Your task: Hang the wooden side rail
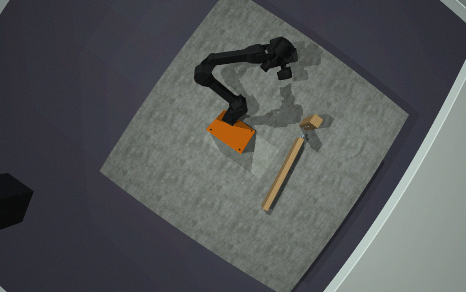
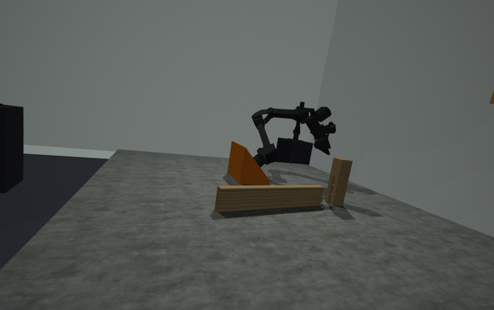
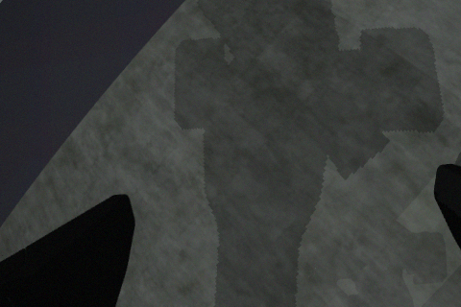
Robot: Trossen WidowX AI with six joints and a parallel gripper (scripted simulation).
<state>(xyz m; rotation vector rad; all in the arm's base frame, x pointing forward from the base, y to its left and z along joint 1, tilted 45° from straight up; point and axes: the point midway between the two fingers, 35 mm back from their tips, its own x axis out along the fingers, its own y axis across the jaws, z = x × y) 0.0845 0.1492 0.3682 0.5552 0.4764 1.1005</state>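
The headboard post is 26 cm ahead of my gripper tip, 21 cm to the right of it and 8 cm below it.
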